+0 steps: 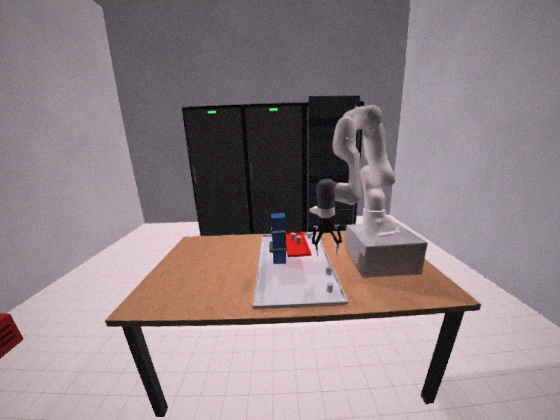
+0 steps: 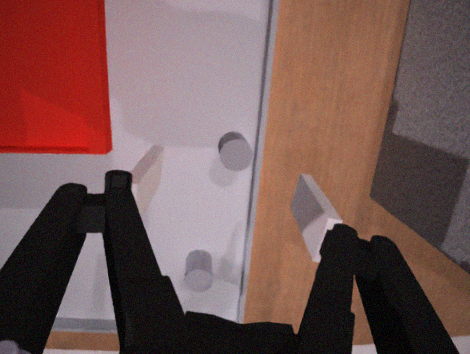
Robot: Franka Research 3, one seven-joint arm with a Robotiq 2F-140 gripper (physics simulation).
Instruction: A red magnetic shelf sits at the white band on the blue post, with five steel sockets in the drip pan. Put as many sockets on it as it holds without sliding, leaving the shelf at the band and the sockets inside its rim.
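Observation:
The blue post (image 1: 278, 225) stands in the drip pan (image 1: 280, 305) (image 2: 265, 80), with a thin pale line near its top and a grey piece lower down. The red shelf (image 1: 299, 248) (image 2: 50, 75) extends to the post's right; I cannot tell its exact height against the band. Two sockets (image 1: 293, 236) (image 1: 298, 240) stand on its far part. Another socket (image 1: 309, 236) is at the pan's far right. Two sockets, one farther (image 1: 328, 270) (image 2: 236, 152) and one nearer (image 1: 329, 288) (image 2: 199, 271), stand along the pan's right side. My gripper (image 1: 327, 251) (image 2: 229, 178) is open and empty, above the pan's right edge.
The pan lies on a wooden table (image 1: 200, 280) (image 2: 320, 90). The robot's grey base block (image 1: 390, 252) stands at the table's right. Black cabinets (image 1: 220, 170) stand behind the table. A red box (image 1: 7, 334) is at the far left of the room.

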